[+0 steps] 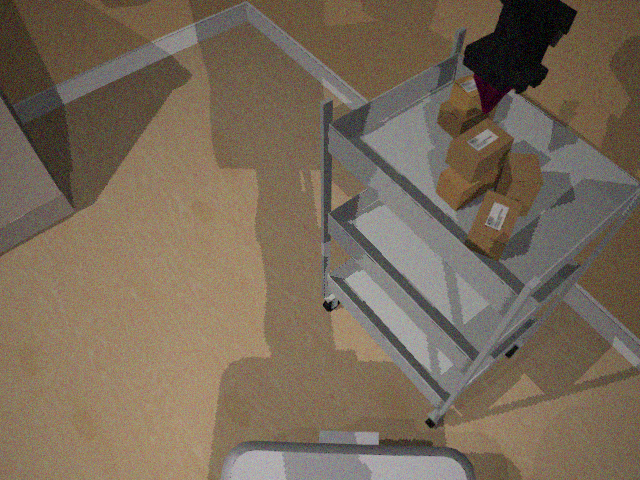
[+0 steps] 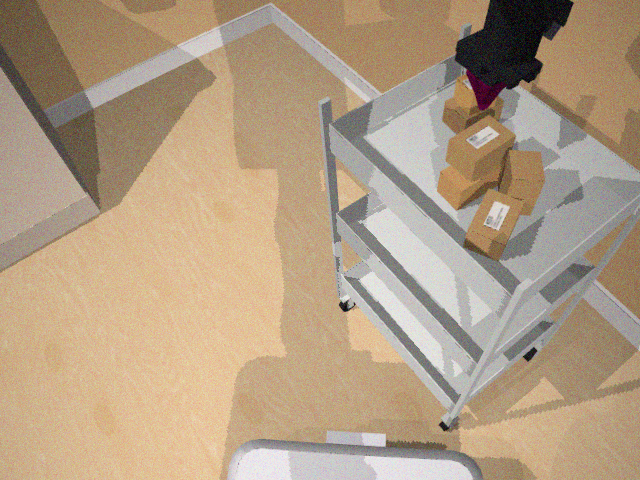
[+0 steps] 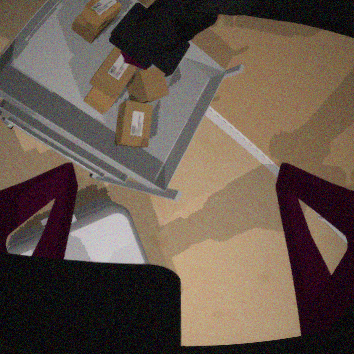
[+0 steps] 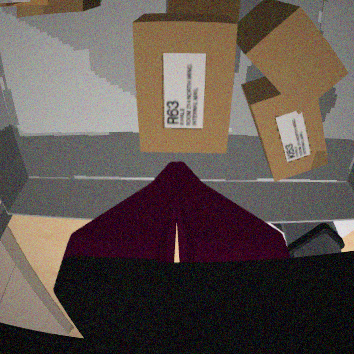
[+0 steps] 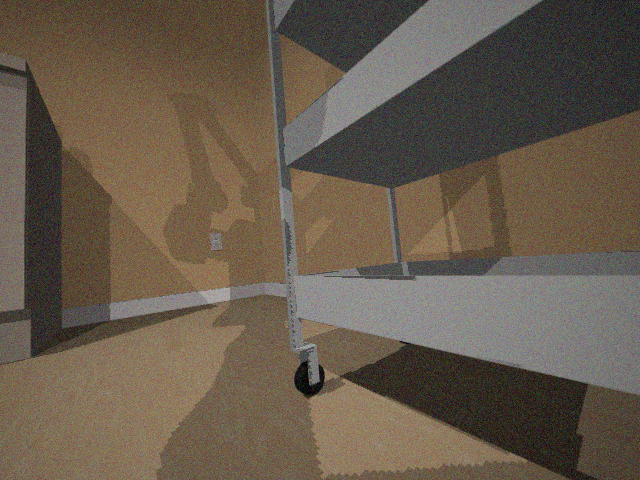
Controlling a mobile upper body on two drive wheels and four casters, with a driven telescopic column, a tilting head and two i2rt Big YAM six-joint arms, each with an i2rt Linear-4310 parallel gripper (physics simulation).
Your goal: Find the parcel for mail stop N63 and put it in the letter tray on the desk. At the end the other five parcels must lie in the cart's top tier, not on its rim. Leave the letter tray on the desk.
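Observation:
Brown parcels lie in the grey cart's top tier. One labelled R63 rests on another parcel. A parcel whose small label seems to read K63 lies near a tilted parcel. Two parcels are stacked at the back; their label is unreadable. My right gripper is shut and empty above the parcels. My left gripper is open and empty, away from the cart. No letter tray shows.
A pale box-like piece of furniture stands at the left. The cart has raised rims, corner posts and lower tiers. A white rounded base is near the cart.

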